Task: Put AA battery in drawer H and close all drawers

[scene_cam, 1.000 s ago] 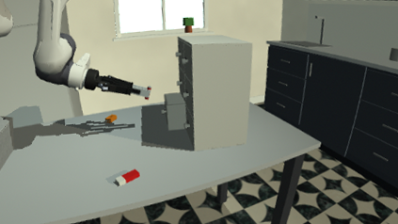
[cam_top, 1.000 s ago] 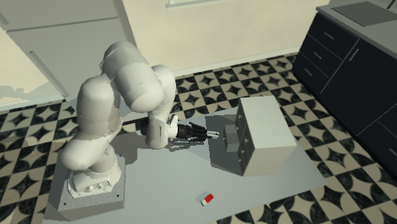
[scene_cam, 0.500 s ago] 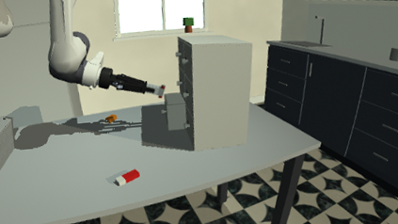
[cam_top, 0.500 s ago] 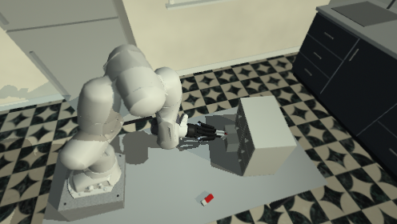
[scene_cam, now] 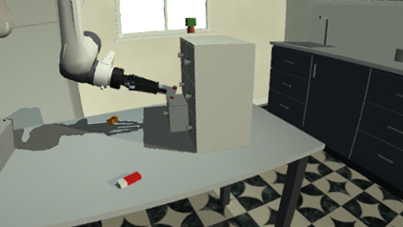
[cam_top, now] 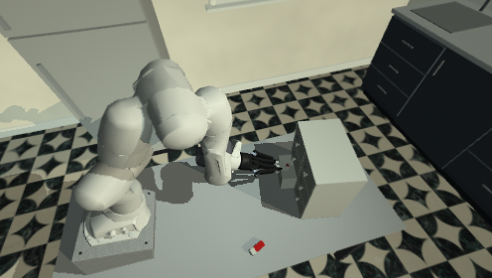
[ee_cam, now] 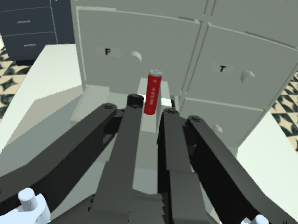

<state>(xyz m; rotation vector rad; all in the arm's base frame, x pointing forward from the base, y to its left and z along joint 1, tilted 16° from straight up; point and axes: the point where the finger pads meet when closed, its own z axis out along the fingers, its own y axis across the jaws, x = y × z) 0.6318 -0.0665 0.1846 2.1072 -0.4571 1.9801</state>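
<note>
My hand is 9 cm short of the drawer marked H, 1 cm to the left of it and 12 cm above it. Round my hand: red-and-white block: 25 cm behind, 23 cm to the right, 15 cm below; orange piece: 18 cm behind, 19 cm to the left, 15 cm below; AA battery: 2 cm ahead, 1 cm to the right, 1 cm below.
</note>
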